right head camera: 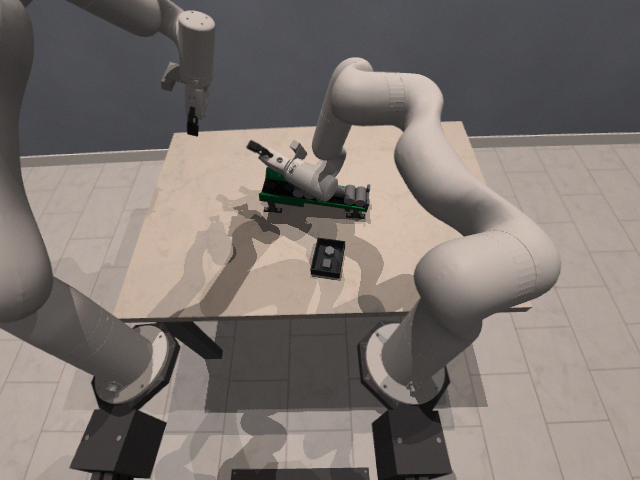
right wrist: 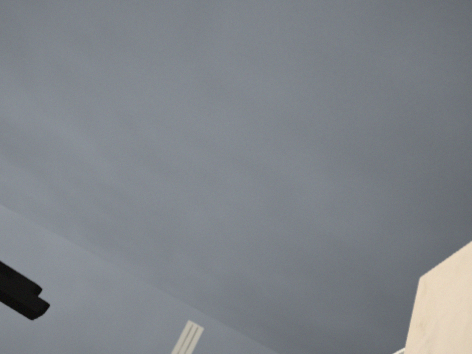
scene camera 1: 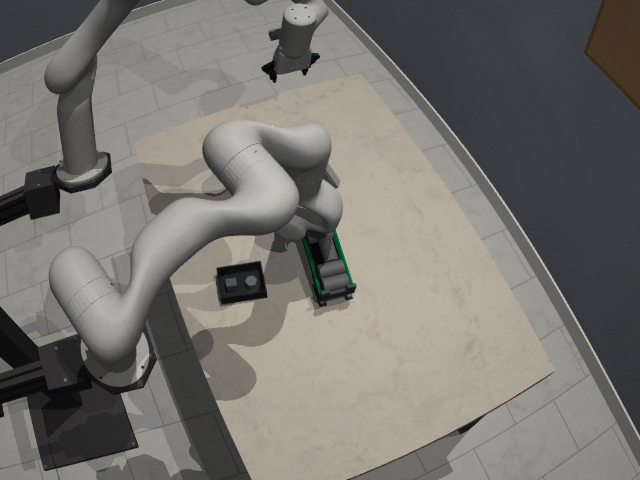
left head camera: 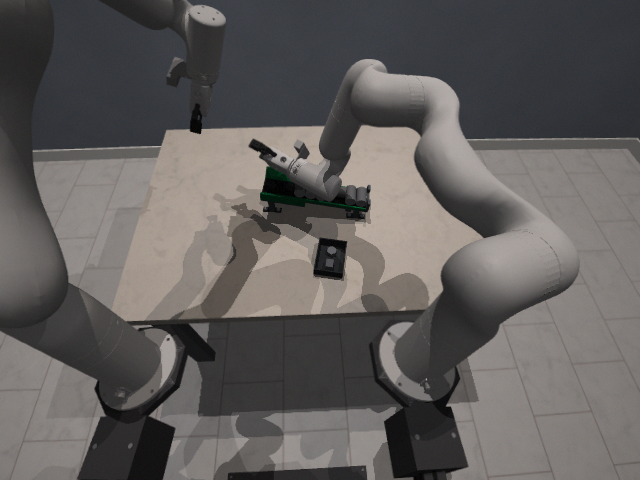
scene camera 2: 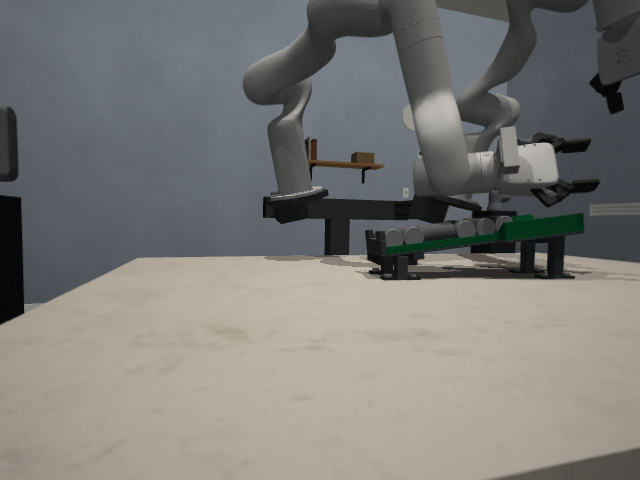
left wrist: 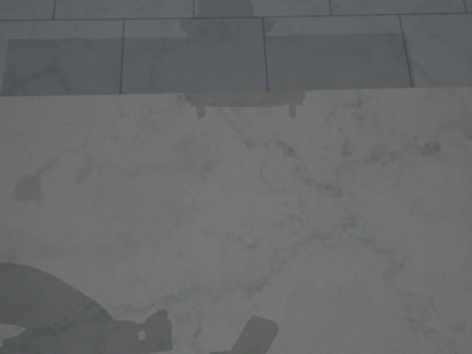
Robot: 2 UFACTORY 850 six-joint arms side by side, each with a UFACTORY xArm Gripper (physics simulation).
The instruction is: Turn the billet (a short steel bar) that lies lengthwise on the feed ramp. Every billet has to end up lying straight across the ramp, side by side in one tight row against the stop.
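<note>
The green feed ramp [left head camera: 281, 198] [scene camera 1: 344, 259] [scene camera 2: 542, 227] slopes down to a dark stop [scene camera 2: 381, 242]. Two grey billets [left head camera: 356, 195] [right head camera: 354, 194] [scene camera 1: 332, 269] [scene camera 2: 413, 235] lie across it, side by side at the stop. Uphill of them, one billet [scene camera 1: 327, 249] [scene camera 2: 435, 231] lies lengthwise. Several crosswise billets [scene camera 2: 484, 226] lie above that, mostly hidden by my right arm in the head views. My right gripper [scene camera 2: 593, 165] is open and empty, tilted nearly level above the ramp's high end. My left gripper [scene camera 1: 290, 73] is open and empty, high over the table's far left.
A black tray [left head camera: 316, 266] [scene camera 1: 242, 299] with two small metal pieces [left head camera: 331, 251] [scene camera 1: 231, 282] stands on the table [left head camera: 175, 170] [scene camera 1: 413, 330], in front of the ramp. My right forearm and wrist reach over the middle of the ramp.
</note>
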